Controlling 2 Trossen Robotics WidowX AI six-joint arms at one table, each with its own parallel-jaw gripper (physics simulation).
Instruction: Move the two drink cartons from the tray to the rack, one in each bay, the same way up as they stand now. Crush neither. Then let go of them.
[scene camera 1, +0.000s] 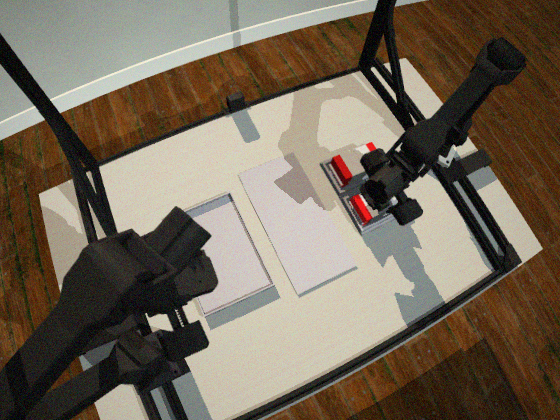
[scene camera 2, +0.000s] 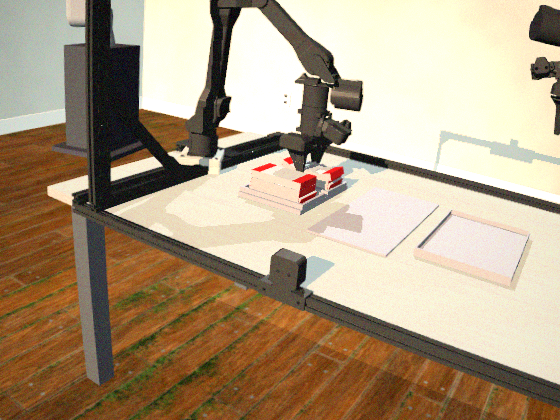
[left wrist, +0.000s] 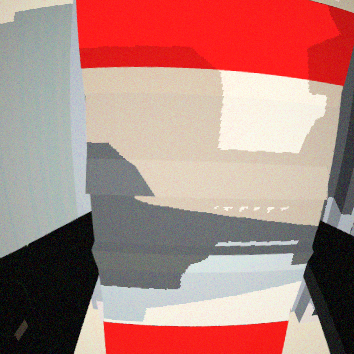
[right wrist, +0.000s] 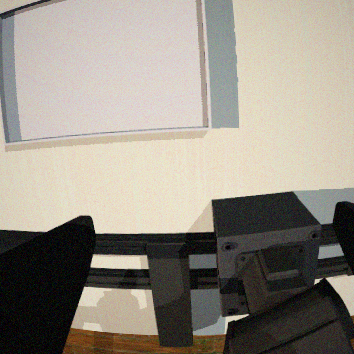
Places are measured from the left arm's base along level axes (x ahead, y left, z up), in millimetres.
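Pixels of known places: left gripper, fingertip midpoint: (scene camera 2: 307, 172) (left wrist: 203, 225); right gripper, fingertip midpoint: (scene camera 2: 557, 132) (right wrist: 218, 222); left arm's base, origin of the base link: (scene camera 2: 201, 153); right arm's base, origin of the base link: (scene camera 1: 149, 362) (right wrist: 269, 275).
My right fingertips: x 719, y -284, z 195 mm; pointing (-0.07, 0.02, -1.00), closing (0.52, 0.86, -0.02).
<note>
For each thing: its top centre in the pictures, then the offset to it from my right fingertips. "pt": a spot on its surface instead. Level surfaces: height alone.
- grey rack, middle of its top: (scene camera 2: 295, 183) (scene camera 1: 366, 184) 160 mm left, 489 mm back, 211 mm down
- tray, middle of its top: (right wrist: 87, 57) (scene camera 2: 477, 238) (scene camera 1: 217, 250) 53 mm right, 139 mm back, 215 mm down
- flat pale mat, its level: 227 mm down
- small black block, surface spot: (scene camera 2: 287, 271) (scene camera 1: 232, 98) pt 277 mm right, 508 mm back, 196 mm down
Two white drink cartons with red ends lie flat, side by side, in the grey rack (scene camera 1: 371, 223) (scene camera 2: 302, 205). My left gripper (scene camera 1: 382, 189) (scene camera 2: 306, 165) (left wrist: 203, 225) is shut on one carton (scene camera 1: 360, 208) (scene camera 2: 332, 173) (left wrist: 197, 123) and holds it low in its bay. The other carton (scene camera 1: 341, 168) (scene camera 2: 278, 183) lies free in the bay beside it. My right gripper (right wrist: 218, 222) (scene camera 1: 188, 287) is open and empty, high over the table's near left corner, beside the tray (scene camera 1: 212, 202) (scene camera 2: 437, 256) (right wrist: 105, 135), which holds nothing.
A flat pale mat (scene camera 1: 297, 233) (scene camera 2: 378, 221) lies between tray and rack. A small black block (scene camera 1: 236, 101) (scene camera 2: 287, 271) sits on the table's frame rail. Black frame posts stand at the table's corners.
</note>
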